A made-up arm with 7 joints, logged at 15 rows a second.
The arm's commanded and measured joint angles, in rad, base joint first. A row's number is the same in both.
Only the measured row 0 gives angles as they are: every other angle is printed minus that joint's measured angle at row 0.
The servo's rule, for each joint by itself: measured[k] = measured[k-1] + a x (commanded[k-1-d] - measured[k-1]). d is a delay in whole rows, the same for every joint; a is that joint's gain. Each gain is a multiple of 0.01, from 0.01 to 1. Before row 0 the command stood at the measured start. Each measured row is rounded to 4 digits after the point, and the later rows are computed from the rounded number. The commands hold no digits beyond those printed.
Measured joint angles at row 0:
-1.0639, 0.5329, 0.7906, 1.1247, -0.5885, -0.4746, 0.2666
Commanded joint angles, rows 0 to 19:
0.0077, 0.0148, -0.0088, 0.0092, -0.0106, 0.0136, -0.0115
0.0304, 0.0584, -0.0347, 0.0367, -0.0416, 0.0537, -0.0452
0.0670, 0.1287, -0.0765, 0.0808, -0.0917, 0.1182, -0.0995
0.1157, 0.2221, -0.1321, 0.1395, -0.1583, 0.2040, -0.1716
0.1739, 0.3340, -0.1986, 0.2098, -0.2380, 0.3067, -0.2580
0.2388, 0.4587, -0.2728, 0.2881, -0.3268, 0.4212, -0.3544
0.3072, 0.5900, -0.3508, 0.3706, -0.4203, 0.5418, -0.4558
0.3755, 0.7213, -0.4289, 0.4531, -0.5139, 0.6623, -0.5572
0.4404, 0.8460, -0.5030, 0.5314, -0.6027, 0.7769, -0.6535
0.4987, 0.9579, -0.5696, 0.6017, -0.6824, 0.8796, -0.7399
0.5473, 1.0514, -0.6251, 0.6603, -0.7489, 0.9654, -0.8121
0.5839, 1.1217, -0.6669, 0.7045, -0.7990, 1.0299, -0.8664
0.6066, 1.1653, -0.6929, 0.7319, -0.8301, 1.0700, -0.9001
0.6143, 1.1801, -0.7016, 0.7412, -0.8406, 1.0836, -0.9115
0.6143, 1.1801, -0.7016, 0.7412, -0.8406, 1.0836, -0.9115
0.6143, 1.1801, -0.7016, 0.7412, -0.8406, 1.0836, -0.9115
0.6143, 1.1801, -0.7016, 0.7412, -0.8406, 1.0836, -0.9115
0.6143, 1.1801, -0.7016, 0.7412, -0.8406, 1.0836, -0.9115
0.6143, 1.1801, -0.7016, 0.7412, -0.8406, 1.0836, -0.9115
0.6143, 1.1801, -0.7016, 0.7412, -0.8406, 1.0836, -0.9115
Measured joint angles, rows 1 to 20:
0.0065, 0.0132, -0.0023, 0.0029, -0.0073, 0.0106, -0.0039
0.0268, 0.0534, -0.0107, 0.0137, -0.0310, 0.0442, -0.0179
0.0610, 0.1204, -0.0278, 0.0352, -0.0729, 0.1019, -0.0456
0.1075, 0.2109, -0.0549, 0.0686, -0.1318, 0.1815, -0.0884
0.1639, 0.3205, -0.0923, 0.1138, -0.2051, 0.2792, -0.1461
0.2276, 0.4435, -0.1392, 0.1696, -0.2891, 0.3900, -0.2169
0.2953, 0.5739, -0.1942, 0.2339, -0.3796, 0.5084, -0.2981
0.3635, 0.7051, -0.2552, 0.3040, -0.4723, 0.6284, -0.3862
0.4289, 0.8305, -0.3196, 0.3768, -0.5623, 0.7442, -0.4771
0.4882, 0.9439, -0.3846, 0.4488, -0.6452, 0.8498, -0.5665
0.5384, 1.0396, -0.4471, 0.5165, -0.7168, 0.9400, -0.6500
0.5771, 1.1127, -0.5042, 0.5767, -0.7735, 1.0101, -0.7236
0.6022, 1.1595, -0.5533, 0.6264, -0.8126, 1.0568, -0.7836
0.6125, 1.1778, -0.5919, 0.6631, -0.8319, 1.0777, -0.8271
0.6140, 1.1798, -0.6204, 0.6881, -0.8379, 1.0823, -0.8558
0.6143, 1.1801, -0.6415, 0.7051, -0.8398, 1.0833, -0.8747
0.6143, 1.1801, -0.6571, 0.7167, -0.8404, 1.0835, -0.8872
0.6143, 1.1801, -0.6687, 0.7245, -0.8405, 1.0836, -0.8955
0.6143, 1.1801, -0.6773, 0.7298, -0.8406, 1.0836, -0.9009
0.6143, 1.1801, -0.6836, 0.7334, -0.8406, 1.0836, -0.9045
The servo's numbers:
d 0
a 0.85 0.89 0.26 0.32 0.69 0.78 0.34

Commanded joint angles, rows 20 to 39:
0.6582, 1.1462, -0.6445, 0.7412, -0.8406, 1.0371, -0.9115
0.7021, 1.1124, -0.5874, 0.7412, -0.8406, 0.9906, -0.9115
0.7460, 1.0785, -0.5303, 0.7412, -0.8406, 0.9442, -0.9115
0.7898, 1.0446, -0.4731, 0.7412, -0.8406, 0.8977, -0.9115
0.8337, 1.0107, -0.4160, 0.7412, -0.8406, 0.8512, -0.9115
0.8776, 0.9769, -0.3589, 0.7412, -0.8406, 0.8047, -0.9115
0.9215, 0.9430, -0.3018, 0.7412, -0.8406, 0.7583, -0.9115
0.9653, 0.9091, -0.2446, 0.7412, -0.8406, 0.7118, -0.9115
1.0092, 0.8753, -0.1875, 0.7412, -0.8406, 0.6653, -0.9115
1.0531, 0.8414, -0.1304, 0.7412, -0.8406, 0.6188, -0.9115
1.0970, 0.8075, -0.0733, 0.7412, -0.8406, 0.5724, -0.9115
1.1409, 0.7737, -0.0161, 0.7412, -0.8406, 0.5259, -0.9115
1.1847, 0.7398, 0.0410, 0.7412, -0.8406, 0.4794, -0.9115
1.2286, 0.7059, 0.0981, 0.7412, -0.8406, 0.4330, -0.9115
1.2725, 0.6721, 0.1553, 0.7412, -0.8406, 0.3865, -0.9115
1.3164, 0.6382, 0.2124, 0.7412, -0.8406, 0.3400, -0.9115
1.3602, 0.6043, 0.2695, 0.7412, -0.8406, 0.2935, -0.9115
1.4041, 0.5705, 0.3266, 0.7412, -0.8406, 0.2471, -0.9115
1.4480, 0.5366, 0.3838, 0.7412, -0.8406, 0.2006, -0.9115
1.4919, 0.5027, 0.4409, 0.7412, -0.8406, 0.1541, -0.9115
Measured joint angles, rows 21 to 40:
0.6516, 1.1499, -0.6734, 0.7359, -0.8406, 1.0473, -0.9069
0.6945, 1.1165, -0.6510, 0.7376, -0.8406, 1.0031, -0.9085
0.7383, 1.0827, -0.6196, 0.7388, -0.8406, 0.9572, -0.9095
0.7821, 1.0488, -0.5815, 0.7396, -0.8406, 0.9108, -0.9102
0.8260, 1.0149, -0.5385, 0.7401, -0.8406, 0.8643, -0.9106
0.8699, 0.9811, -0.4918, 0.7405, -0.8406, 0.8178, -0.9109
0.9138, 0.9472, -0.4424, 0.7407, -0.8406, 0.7714, -0.9111
0.9576, 0.9133, -0.3910, 0.7409, -0.8406, 0.7249, -0.9112
1.0015, 0.8795, -0.3381, 0.7410, -0.8406, 0.6784, -0.9113
1.0454, 0.8456, -0.2841, 0.7411, -0.8406, 0.6319, -0.9114
1.0893, 0.8117, -0.2293, 0.7411, -0.8406, 0.5855, -0.9114
1.1332, 0.7779, -0.1739, 0.7411, -0.8406, 0.5390, -0.9114
1.1770, 0.7440, -0.1180, 0.7411, -0.8406, 0.4925, -0.9114
1.2209, 0.7101, -0.0618, 0.7411, -0.8406, 0.4461, -0.9114
1.2648, 0.6763, -0.0054, 0.7411, -0.8406, 0.3996, -0.9114
1.3087, 0.6424, 0.0512, 0.7411, -0.8406, 0.3531, -0.9114
1.3525, 0.6085, 0.1080, 0.7411, -0.8406, 0.3066, -0.9114
1.3964, 0.5747, 0.1648, 0.7411, -0.8406, 0.2602, -0.9114
1.4403, 0.5408, 0.2217, 0.7411, -0.8406, 0.2137, -0.9114
1.4842, 0.5069, 0.2787, 0.7411, -0.8406, 0.1672, -0.9114

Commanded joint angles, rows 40 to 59:
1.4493, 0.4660, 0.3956, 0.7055, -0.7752, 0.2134, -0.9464
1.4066, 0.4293, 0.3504, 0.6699, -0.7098, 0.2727, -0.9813
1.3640, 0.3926, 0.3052, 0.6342, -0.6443, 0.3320, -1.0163
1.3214, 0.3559, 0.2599, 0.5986, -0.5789, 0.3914, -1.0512
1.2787, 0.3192, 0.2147, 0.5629, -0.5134, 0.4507, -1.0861
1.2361, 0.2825, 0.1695, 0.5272, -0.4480, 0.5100, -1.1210
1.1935, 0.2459, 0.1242, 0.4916, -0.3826, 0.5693, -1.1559
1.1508, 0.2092, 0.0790, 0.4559, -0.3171, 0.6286, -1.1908
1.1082, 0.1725, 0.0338, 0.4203, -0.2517, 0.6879, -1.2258
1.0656, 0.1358, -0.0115, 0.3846, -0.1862, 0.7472, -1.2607
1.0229, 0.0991, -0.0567, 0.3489, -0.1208, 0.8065, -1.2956
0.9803, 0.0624, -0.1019, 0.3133, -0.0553, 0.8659, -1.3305
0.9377, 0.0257, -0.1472, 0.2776, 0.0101, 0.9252, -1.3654
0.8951, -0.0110, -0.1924, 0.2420, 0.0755, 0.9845, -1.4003
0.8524, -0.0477, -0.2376, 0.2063, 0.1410, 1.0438, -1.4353
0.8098, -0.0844, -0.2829, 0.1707, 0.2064, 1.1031, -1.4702
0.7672, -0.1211, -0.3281, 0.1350, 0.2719, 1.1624, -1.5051
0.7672, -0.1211, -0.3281, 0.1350, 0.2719, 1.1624, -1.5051
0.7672, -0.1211, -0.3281, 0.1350, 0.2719, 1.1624, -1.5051
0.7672, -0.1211, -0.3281, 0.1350, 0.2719, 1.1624, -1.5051
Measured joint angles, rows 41 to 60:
1.4545, 0.4705, 0.3091, 0.7297, -0.7955, 0.2032, -0.9233
1.4138, 0.4338, 0.3198, 0.7106, -0.7364, 0.2574, -0.9430
1.3715, 0.3971, 0.3160, 0.6862, -0.6729, 0.3156, -0.9679
1.3289, 0.3604, 0.3014, 0.6582, -0.6080, 0.3747, -0.9962
1.2862, 0.3237, 0.2789, 0.6277, -0.5427, 0.4340, -1.0268
1.2436, 0.2870, 0.2505, 0.5955, -0.4774, 0.4933, -1.0588
1.2010, 0.2504, 0.2177, 0.5623, -0.4120, 0.5526, -1.0918
1.1583, 0.2137, 0.1816, 0.5283, -0.3465, 0.6119, -1.1255
1.1157, 0.1770, 0.1432, 0.4937, -0.2811, 0.6712, -1.1596
1.0731, 0.1403, 0.1030, 0.4588, -0.2156, 0.7305, -1.1940
1.0304, 0.1036, 0.0615, 0.4236, -0.1502, 0.7898, -1.2285
0.9878, 0.0669, 0.0190, 0.3883, -0.0847, 0.8492, -1.2632
0.9452, 0.0302, -0.0242, 0.3529, -0.0193, 0.9085, -1.2979
0.9026, -0.0065, -0.0679, 0.3174, 0.0461, 0.9678, -1.3327
0.8599, -0.0432, -0.1120, 0.2818, 0.1116, 1.0271, -1.3676
0.8173, -0.0799, -0.1564, 0.2462, 0.1770, 1.0864, -1.4025
0.7747, -0.1166, -0.2010, 0.2106, 0.2425, 1.1457, -1.4374
0.7683, -0.1206, -0.2340, 0.1864, 0.2628, 1.1587, -1.4604
0.7674, -0.1210, -0.2585, 0.1700, 0.2691, 1.1616, -1.4756
0.7672, -0.1211, -0.2766, 0.1588, 0.2710, 1.1622, -1.4856

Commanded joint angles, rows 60 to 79:
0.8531, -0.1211, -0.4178, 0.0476, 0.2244, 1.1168, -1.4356
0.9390, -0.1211, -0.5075, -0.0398, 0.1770, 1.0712, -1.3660
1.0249, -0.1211, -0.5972, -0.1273, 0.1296, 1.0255, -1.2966
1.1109, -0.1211, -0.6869, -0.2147, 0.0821, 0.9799, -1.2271
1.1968, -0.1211, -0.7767, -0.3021, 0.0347, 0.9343, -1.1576
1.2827, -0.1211, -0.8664, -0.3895, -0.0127, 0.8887, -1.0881
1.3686, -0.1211, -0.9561, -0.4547, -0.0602, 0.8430, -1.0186
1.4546, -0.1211, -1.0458, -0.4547, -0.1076, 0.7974, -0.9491
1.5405, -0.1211, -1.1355, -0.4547, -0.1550, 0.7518, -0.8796
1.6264, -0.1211, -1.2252, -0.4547, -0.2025, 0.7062, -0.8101
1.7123, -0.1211, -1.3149, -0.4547, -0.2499, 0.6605, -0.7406
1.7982, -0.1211, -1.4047, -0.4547, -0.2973, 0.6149, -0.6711
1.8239, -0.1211, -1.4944, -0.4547, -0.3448, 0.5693, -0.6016
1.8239, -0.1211, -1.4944, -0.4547, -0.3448, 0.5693, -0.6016
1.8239, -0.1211, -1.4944, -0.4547, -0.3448, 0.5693, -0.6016
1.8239, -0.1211, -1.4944, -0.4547, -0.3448, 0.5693, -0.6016
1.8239, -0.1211, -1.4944, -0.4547, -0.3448, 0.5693, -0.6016
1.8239, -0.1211, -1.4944, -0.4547, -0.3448, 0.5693, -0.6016
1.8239, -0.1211, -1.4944, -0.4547, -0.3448, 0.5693, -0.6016
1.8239, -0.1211, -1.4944, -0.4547, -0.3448, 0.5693, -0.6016
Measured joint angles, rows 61 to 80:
0.8402, -0.1211, -0.3133, 0.1232, 0.2388, 1.1268, -1.4686
0.9242, -0.1211, -0.3638, 0.0710, 0.1962, 1.0834, -1.4337
1.0098, -0.1211, -0.4245, 0.0075, 0.1502, 1.0382, -1.3871
1.0957, -0.1211, -0.4927, -0.0636, 0.1032, 0.9927, -1.3327
1.1816, -0.1211, -0.5665, -0.1399, 0.0559, 0.9471, -1.2732
1.2675, -0.1211, -0.6445, -0.2198, 0.0086, 0.9015, -1.2103
1.3534, -0.1211, -0.7255, -0.2950, -0.0389, 0.8559, -1.1451
1.4394, -0.1211, -0.8088, -0.3461, -0.0863, 0.8103, -1.0785
1.5253, -0.1211, -0.8937, -0.3809, -0.1337, 0.7647, -1.0109
1.6112, -0.1211, -0.9799, -0.4045, -0.1812, 0.7191, -0.9426
1.6971, -0.1211, -1.0670, -0.4206, -0.2286, 0.6734, -0.8739
1.7830, -0.1211, -1.1548, -0.4315, -0.2760, 0.6278, -0.8049
1.8178, -0.1211, -1.2431, -0.4389, -0.3235, 0.5822, -0.7358
1.8230, -0.1211, -1.3084, -0.4440, -0.3382, 0.5721, -0.6902
1.8238, -0.1211, -1.3568, -0.4474, -0.3428, 0.5699, -0.6601
1.8239, -0.1211, -1.3926, -0.4497, -0.3442, 0.5694, -0.6402
1.8239, -0.1211, -1.4191, -0.4513, -0.3446, 0.5693, -0.6271
1.8239, -0.1211, -1.4387, -0.4524, -0.3447, 0.5693, -0.6184
1.8239, -0.1211, -1.4532, -0.4531, -0.3448, 0.5693, -0.6127
1.8239, -0.1211, -1.4639, -0.4536, -0.3448, 0.5693, -0.6089

